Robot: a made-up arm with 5 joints.
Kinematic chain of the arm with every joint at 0, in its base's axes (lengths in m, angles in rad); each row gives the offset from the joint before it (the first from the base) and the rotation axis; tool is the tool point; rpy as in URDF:
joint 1: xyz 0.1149 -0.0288 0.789 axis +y
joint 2: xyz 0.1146 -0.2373 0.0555 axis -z
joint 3: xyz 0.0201 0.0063 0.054 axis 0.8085 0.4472 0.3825
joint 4: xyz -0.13 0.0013 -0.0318 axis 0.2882 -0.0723 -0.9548
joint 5: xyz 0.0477 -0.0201 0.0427 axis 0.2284 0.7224 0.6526
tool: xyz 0.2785 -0.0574 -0.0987 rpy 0 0 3.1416
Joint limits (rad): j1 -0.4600..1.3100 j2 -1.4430..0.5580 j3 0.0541..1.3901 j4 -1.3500..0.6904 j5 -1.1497..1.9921
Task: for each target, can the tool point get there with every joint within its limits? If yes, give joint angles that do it. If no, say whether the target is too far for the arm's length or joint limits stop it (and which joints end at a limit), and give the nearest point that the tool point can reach.
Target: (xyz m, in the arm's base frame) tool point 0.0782 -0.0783 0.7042
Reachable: yes | joints 0.4193 -0.6523 0.1805 -0.8862 0.5262
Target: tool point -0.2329 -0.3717 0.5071
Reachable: no: joint limits stop it (at a limit: joint 1, joint 3, joint 4) | nearest point -0.0364 -0.3621 0.5660 | short by 0.205 m
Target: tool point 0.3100 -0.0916 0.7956
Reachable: yes | joints -0.2610 -0.5169 1.1767 -0.0214 -0.1159
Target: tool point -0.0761 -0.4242 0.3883
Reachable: no: joint limits stop it (at a limit: joint 1, joint 3, joint 4) | nearest point 0.0206 -0.3947 0.4572 | short by 0.122 m
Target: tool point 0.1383 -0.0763 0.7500
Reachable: yes | joints 0.7110 -0.2866 1.1110 0.4045 0.8027
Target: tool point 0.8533 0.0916 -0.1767
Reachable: no: too far | nearest point 0.3915 -0.2241 0.4315 | short by 0.826 m
